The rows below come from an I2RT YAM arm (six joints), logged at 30 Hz.
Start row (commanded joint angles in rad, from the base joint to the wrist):
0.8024, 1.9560, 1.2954, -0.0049, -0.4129, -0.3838
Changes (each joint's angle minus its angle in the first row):
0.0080, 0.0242, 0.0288, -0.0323, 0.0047, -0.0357
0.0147, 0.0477, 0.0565, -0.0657, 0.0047, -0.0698
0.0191, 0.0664, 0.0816, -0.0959, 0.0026, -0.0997
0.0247, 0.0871, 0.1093, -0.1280, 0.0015, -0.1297
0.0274, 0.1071, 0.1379, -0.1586, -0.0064, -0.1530
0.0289, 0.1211, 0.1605, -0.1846, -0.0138, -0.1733
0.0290, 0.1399, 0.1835, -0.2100, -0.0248, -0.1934
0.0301, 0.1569, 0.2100, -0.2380, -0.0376, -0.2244
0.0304, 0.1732, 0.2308, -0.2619, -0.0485, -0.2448
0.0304, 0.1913, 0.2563, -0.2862, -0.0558, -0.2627
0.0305, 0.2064, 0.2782, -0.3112, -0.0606, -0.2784
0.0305, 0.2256, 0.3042, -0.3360, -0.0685, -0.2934
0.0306, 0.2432, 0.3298, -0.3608, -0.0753, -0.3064
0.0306, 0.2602, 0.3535, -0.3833, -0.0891, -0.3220
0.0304, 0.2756, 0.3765, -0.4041, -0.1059, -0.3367
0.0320, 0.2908, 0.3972, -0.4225, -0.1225, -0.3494
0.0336, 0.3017, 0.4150, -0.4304, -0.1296, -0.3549
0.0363, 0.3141, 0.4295, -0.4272, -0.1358, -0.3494
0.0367, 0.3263, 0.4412, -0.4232, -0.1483, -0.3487
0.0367, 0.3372, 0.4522, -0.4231, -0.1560, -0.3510
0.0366, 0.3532, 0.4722, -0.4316, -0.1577, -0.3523
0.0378, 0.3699, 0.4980, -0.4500, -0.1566, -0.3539
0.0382, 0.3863, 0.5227, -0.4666, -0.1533, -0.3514
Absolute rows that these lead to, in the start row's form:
0.8104, 1.9802, 1.3242, -0.0372, -0.4082, -0.4195
0.8171, 2.0037, 1.3519, -0.0706, -0.4082, -0.4536
0.8215, 2.0224, 1.3770, -0.1008, -0.4103, -0.4835
0.8271, 2.0431, 1.4047, -0.1329, -0.4114, -0.5135
0.8298, 2.0631, 1.4333, -0.1635, -0.4193, -0.5368
0.8313, 2.0771, 1.4559, -0.1895, -0.4267, -0.5571
0.8314, 2.0959, 1.4789, -0.2149, -0.4377, -0.5772
0.8325, 2.1129, 1.5054, -0.2429, -0.4505, -0.6082
0.8328, 2.1292, 1.5262, -0.2668, -0.4614, -0.6286
0.8328, 2.1473, 1.5517, -0.2911, -0.4687, -0.6465
0.8329, 2.1624, 1.5736, -0.3161, -0.4735, -0.6622
0.8329, 2.1816, 1.5996, -0.3409, -0.4814, -0.6772
0.8330, 2.1992, 1.6252, -0.3657, -0.4882, -0.6902
0.8330, 2.2162, 1.6489, -0.3882, -0.5020, -0.7058
0.8328, 2.2316, 1.6719, -0.4090, -0.5188, -0.7205
0.8344, 2.2468, 1.6926, -0.4274, -0.5354, -0.7332
0.8360, 2.2577, 1.7104, -0.4353, -0.5425, -0.7387
0.8387, 2.2701, 1.7249, -0.4321, -0.5487, -0.7332
0.8391, 2.2823, 1.7366, -0.4281, -0.5612, -0.7325
0.8391, 2.2932, 1.7476, -0.4280, -0.5689, -0.7348
0.8390, 2.3092, 1.7676, -0.4365, -0.5706, -0.7361
0.8402, 2.3259, 1.7934, -0.4549, -0.5695, -0.7377
0.8406, 2.3423, 1.8181, -0.4715, -0.5662, -0.7352

